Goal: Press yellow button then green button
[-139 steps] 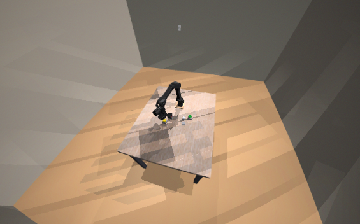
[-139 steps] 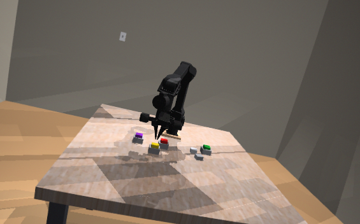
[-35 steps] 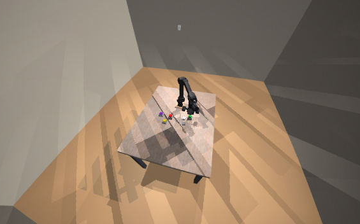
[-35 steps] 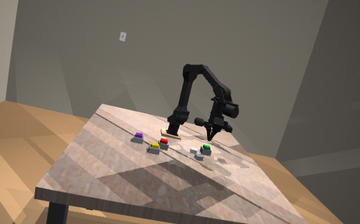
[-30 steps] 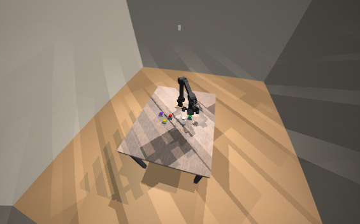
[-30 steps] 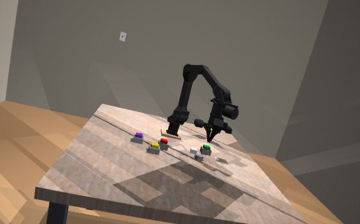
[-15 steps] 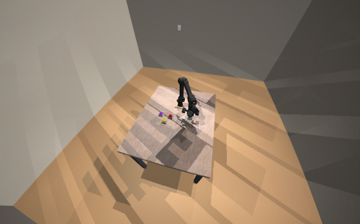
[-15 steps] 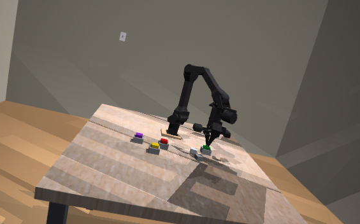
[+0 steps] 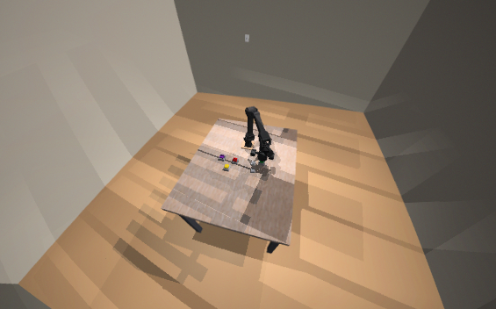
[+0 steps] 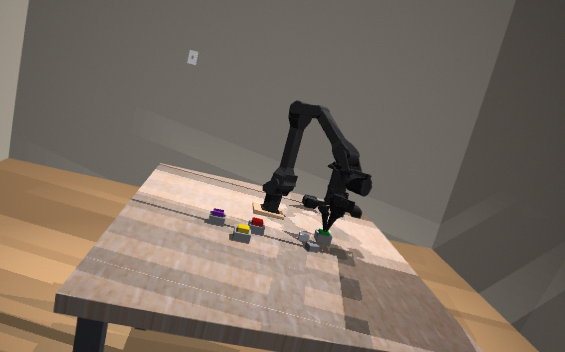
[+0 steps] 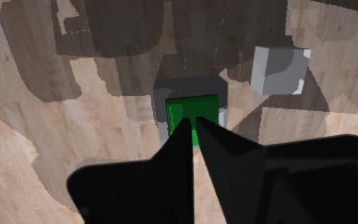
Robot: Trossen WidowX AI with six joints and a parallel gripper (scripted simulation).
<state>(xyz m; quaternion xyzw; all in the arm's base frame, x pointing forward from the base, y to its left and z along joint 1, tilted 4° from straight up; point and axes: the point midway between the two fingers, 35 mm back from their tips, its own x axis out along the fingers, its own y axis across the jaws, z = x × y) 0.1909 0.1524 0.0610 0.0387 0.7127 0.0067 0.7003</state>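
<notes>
The green button lies 1 cm below my gripper tip. Also, from my gripper tip: purple button (2 cm ahead, 35 cm to the right); yellow button (11 cm ahead, 28 cm to the right); red button (3 cm ahead, 23 cm to the right).
</notes>
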